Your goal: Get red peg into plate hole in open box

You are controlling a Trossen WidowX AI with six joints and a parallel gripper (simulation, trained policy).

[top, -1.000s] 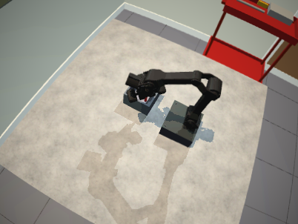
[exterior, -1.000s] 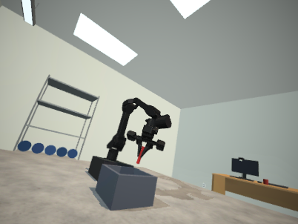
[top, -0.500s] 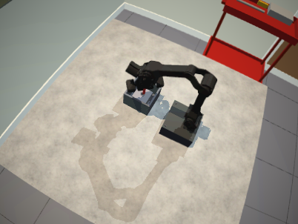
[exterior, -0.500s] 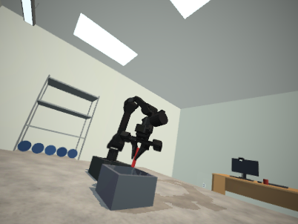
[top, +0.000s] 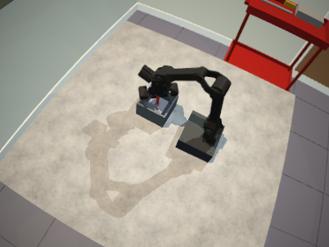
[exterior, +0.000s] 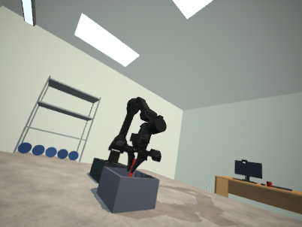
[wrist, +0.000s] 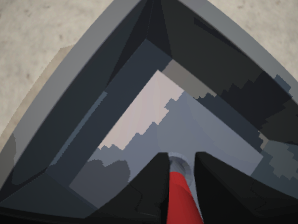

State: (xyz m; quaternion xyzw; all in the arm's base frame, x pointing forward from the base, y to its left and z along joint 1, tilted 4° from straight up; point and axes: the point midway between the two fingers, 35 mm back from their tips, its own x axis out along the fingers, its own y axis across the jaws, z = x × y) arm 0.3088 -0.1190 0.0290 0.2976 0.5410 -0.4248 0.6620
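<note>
The red peg lies 10 mm behind my gripper tip, 20 mm to the left of it and 10 mm above it. Round my gripper tip: grey box: 10 mm behind, 10 mm to the left, 80 mm below; plate: 10 mm behind, 10 mm to the left, 60 mm below.
</note>
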